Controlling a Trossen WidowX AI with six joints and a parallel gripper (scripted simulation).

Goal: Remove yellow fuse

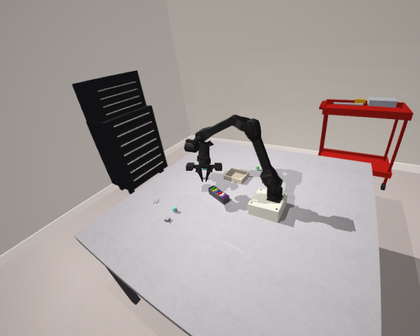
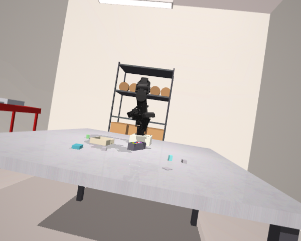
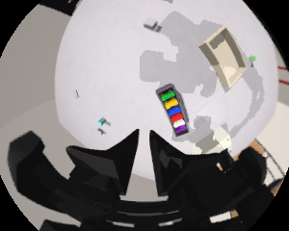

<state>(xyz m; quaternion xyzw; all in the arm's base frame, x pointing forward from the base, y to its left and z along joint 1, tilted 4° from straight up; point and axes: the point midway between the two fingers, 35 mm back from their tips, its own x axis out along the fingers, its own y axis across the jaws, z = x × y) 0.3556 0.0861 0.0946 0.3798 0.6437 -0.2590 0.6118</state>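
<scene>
Now: the yellow fuse 90 mm below my gripper tip, 50 mm to the right of it and 30 mm behind it. From my gripper tip the other things lie so: beige tray (250 mm to the right, 110 mm below, 50 mm behind).
</scene>
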